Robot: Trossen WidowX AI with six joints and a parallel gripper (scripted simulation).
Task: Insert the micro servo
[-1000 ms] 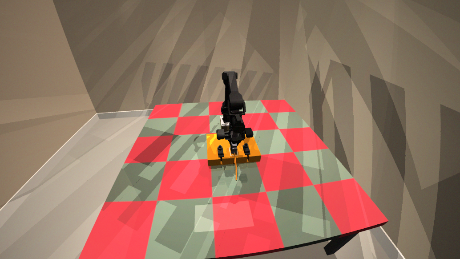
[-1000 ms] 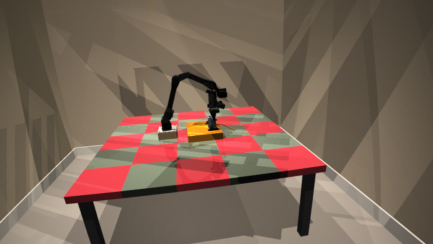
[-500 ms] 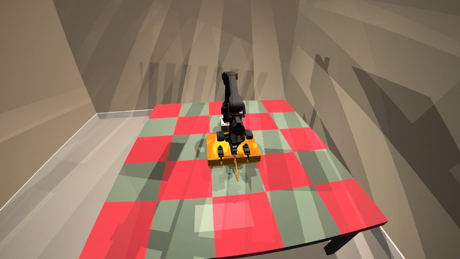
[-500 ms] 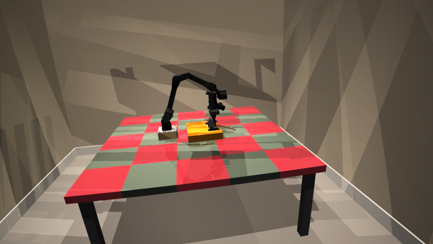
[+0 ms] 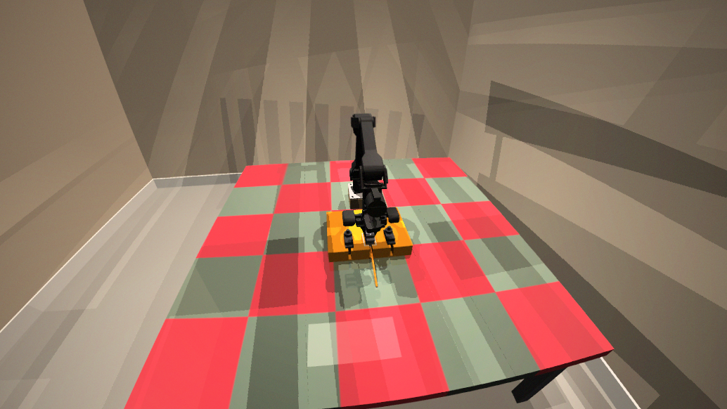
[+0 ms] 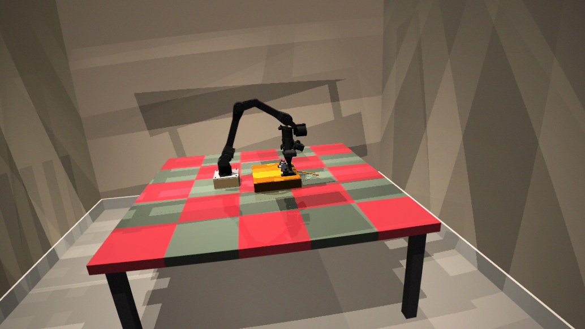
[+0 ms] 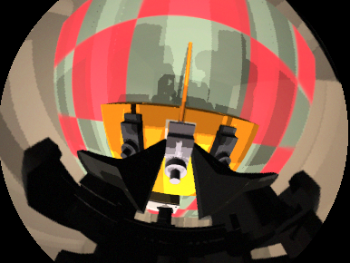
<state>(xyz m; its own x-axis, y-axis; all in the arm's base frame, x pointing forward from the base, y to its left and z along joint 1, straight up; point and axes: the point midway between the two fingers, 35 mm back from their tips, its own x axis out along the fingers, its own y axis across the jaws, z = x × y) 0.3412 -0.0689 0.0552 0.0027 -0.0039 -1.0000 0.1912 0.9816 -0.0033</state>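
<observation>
My gripper tip is 12 cm past the deck, 2 cm to the right of it and 5 cm above it.
</observation>
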